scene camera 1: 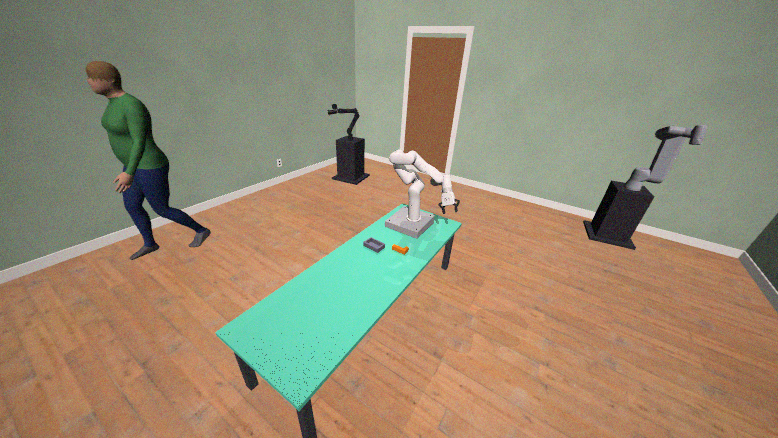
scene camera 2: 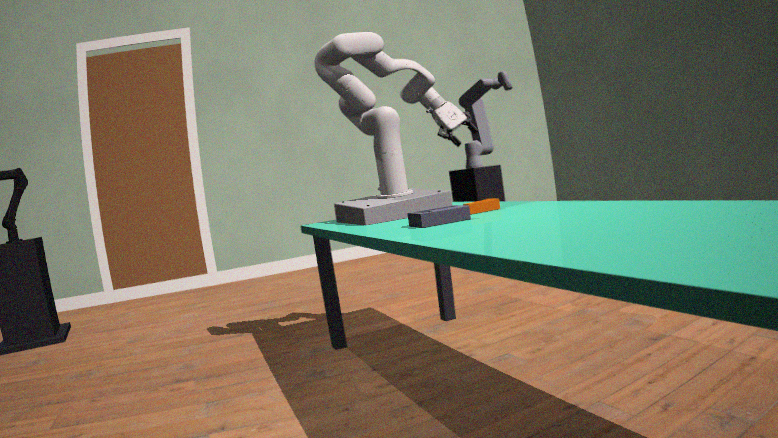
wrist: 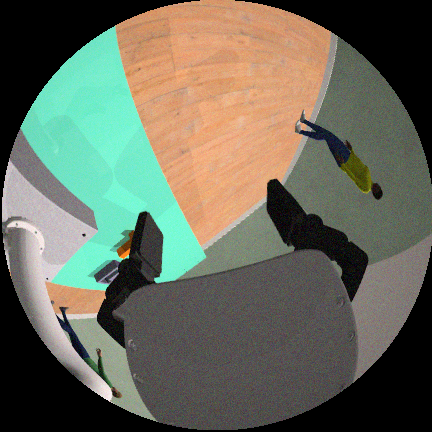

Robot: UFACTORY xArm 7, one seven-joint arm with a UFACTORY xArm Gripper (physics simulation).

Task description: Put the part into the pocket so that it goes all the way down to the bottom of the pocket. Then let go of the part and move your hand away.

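Pixels of known places: gripper, fingertip midpoint: [scene camera 1: 450, 213] [scene camera 2: 468, 138] [wrist: 209, 208]; arm's base, link origin: [scene camera 1: 413, 218] [scene camera 2: 395, 195] [wrist: 23, 238].
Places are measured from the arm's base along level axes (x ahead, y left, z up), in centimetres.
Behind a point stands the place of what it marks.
Note:
The orange part [scene camera 1: 400, 249] {x 41.6, y 4.5, z -4.1 cm} [scene camera 2: 484, 206] {x 41.7, y 2.8, z -5.3 cm} [wrist: 123, 251] {x 38.4, y 0.7, z -4.2 cm} lies on the green table near the robot's base; in the first scene view it has a bent outline. A dark grey block with the pocket [scene camera 1: 369, 248] {x 48.1, y -17.6, z -6.5 cm} [scene camera 2: 443, 216] {x 48.1, y -17.7, z -5.0 cm} [wrist: 104, 271] {x 39.5, y -14.6, z -4.9 cm} sits on the table beside the part, a small gap apart. The pocket's opening faces up, and no part shows in it. In the wrist view a finger hides some of both. My gripper [scene camera 1: 449, 211] {x 8.3, y 30.4, z 17.0 cm} [scene camera 2: 466, 137] {x 8.3, y 30.4, z 17.0 cm} [wrist: 209, 208] {x 8.3, y 30.4, z 17.0 cm} is open and empty, raised well above the table and away from the part and the block.
The green table [scene camera 1: 326, 293] {x 99.7, y -20.1, z -6.9 cm} [scene camera 2: 626, 239] {x 109.2, y -30.6, z -6.9 cm} [wrist: 85, 100] {x -1.1, y 26.1, z -6.9 cm} carries the arm's grey base plate [scene camera 1: 401, 223] {x 12.0, y -6.6, z -0.9 cm} [scene camera 2: 351, 213] {x 1.6, y -18.9, z -3.4 cm} [wrist: 65, 245] {x 12.8, y 1.9, z -0.5 cm}, close to the block and the part. Two other arms on black pedestals [scene camera 1: 350, 158] [scene camera 1: 620, 212] and a person in green [scene camera 1: 130, 130] stand away from the table.

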